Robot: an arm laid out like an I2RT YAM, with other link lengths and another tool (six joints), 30 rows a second.
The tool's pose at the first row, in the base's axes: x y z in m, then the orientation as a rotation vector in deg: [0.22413, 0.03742, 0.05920, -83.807, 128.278, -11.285]
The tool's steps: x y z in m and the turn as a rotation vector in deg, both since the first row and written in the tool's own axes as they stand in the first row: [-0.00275, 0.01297, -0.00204, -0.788, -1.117, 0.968]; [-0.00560, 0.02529, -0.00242, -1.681, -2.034, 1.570]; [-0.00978, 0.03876, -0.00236, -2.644, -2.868, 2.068]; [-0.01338, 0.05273, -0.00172, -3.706, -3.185, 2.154]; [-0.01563, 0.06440, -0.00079, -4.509, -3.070, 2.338]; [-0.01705, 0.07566, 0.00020, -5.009, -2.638, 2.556]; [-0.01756, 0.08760, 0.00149, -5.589, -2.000, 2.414]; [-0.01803, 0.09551, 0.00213, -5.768, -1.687, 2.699]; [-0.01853, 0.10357, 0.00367, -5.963, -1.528, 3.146]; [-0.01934, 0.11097, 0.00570, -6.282, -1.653, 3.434]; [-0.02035, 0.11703, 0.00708, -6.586, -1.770, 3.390]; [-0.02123, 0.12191, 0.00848, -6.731, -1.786, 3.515]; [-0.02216, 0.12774, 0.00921, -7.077, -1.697, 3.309]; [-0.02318, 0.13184, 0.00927, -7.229, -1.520, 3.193]
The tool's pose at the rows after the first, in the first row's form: [0.21336, 0.04515, 0.05717, -82.861, 128.372, -9.257]; [0.20389, 0.05290, 0.05393, -82.421, 128.399, -7.390]; [0.19412, 0.06238, 0.05028, -82.145, 128.434, -5.545]; [0.18399, 0.07164, 0.04577, -82.500, 128.639, -4.107]; [0.17546, 0.07874, 0.04142, -82.707, 129.158, -3.243]; [0.16701, 0.08493, 0.03693, -82.796, 129.844, -2.938]; [0.15784, 0.09063, 0.03166, -83.389, 130.490, -2.810]; [0.15171, 0.09450, 0.02839, -83.214, 131.005, -2.752]; [0.14587, 0.09857, 0.02429, -82.821, 131.507, -2.510]; [0.14089, 0.10270, 0.02007, -82.610, 131.713, -1.965]; [0.13681, 0.10636, 0.01698, -82.783, 131.698, -1.549]; [0.13367, 0.10940, 0.01425, -82.702, 131.821, -1.334]; [0.12946, 0.11281, 0.01179, -83.131, 131.884, -1.074]; [0.12642, 0.11547, 0.01056, -83.381, 132.009, -1.071]
